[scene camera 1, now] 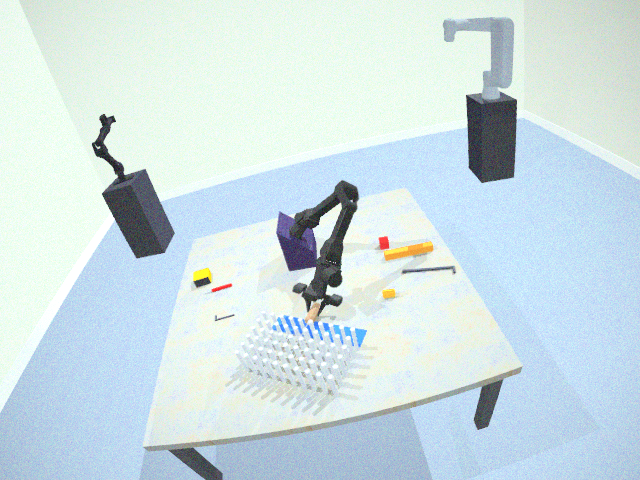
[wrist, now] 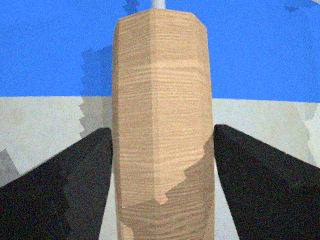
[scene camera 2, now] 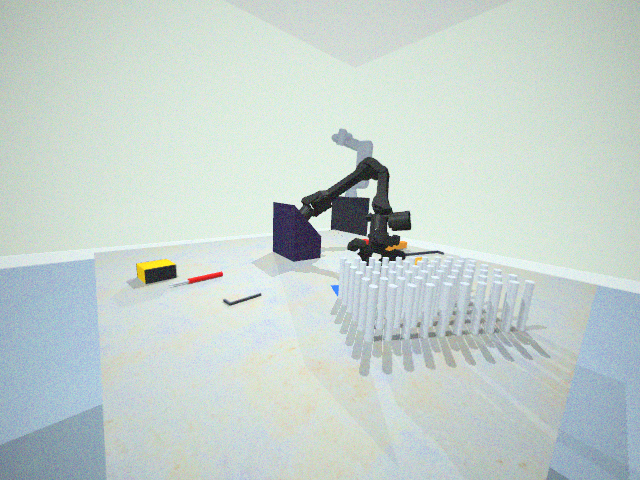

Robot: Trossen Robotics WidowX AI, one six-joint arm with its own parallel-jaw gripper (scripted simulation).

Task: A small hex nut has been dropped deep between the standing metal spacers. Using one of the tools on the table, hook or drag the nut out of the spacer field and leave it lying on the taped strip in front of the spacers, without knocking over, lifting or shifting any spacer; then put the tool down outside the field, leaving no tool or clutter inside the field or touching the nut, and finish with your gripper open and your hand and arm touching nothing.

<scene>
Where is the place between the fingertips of the gripper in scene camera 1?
313,314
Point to a yellow-black box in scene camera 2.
153,271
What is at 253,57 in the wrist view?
A blue strip.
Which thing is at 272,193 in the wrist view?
The gripper.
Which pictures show the gripper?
Scene camera 1, the wrist view and scene camera 2: all of them.
</scene>
